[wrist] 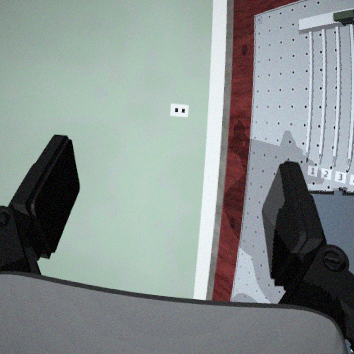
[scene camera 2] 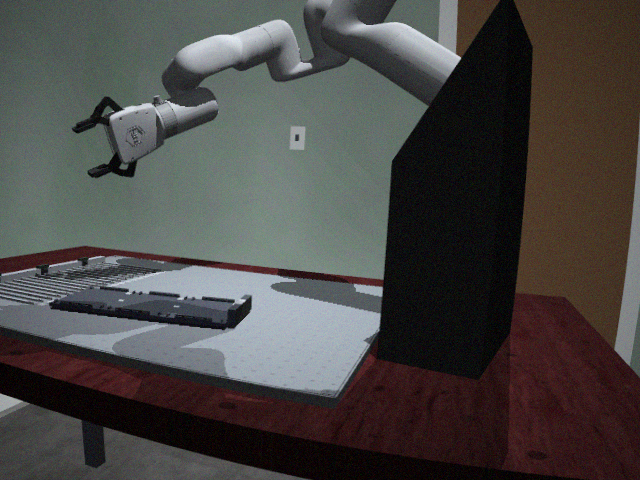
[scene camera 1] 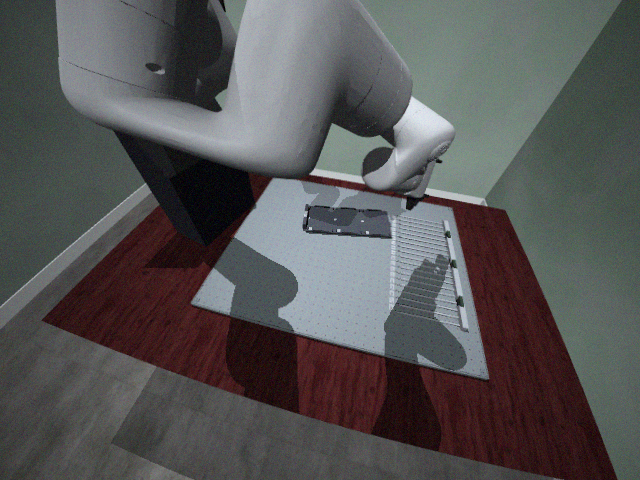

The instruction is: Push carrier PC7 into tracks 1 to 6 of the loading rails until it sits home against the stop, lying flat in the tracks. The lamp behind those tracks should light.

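Frame: origin at the arm's base, x left, y up, z ahead, level; metres.
Seen in the pictures: gripper, fingertip midpoint: (wrist: 172,173) (scene camera 2: 81,153) (scene camera 1: 429,178); arm's base, origin of the base link: (scene camera 2: 473,101).
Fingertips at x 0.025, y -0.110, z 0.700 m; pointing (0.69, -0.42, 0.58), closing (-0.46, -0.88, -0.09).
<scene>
Offsets run from my fingertips to a thing's top centre. "spot": to the spot under its first point. Level surfaces: height alone.
Carrier PC7 {dx +0.057, dy -0.235, dz -0.196 m} (scene camera 1: 348,223) (scene camera 2: 144,306) (wrist: 340,220) is a long dark plate lying flat on the board, with a raised edge at the end away from the rails. Its other end is at the low-numbered entry side of the loading rails (scene camera 1: 423,242) (wrist: 322,90). Labels 1, 2 and 3 show in the wrist view. The white stop bar (scene camera 1: 456,281) (wrist: 317,24) runs across the far end of the rails. The dark green block {spot: dx +0.053, dy -0.245, dz +0.171 m} (scene camera 1: 447,234) (wrist: 344,17) behind the low-numbered tracks looks unlit. My gripper (scene camera 1: 424,182) (scene camera 2: 83,150) (wrist: 172,173) is open and empty, high above the board, apart from the carrier.
The pale perforated board {dy -0.264 m} (scene camera 1: 336,294) (scene camera 2: 310,341) lies on the dark red table {dy -0.278 m} (scene camera 1: 522,310) (scene camera 2: 558,403). A tall black block (scene camera 1: 206,193) (scene camera 2: 449,232) stands beside the board, at the end away from the rails. Green walls stand behind the table.
</scene>
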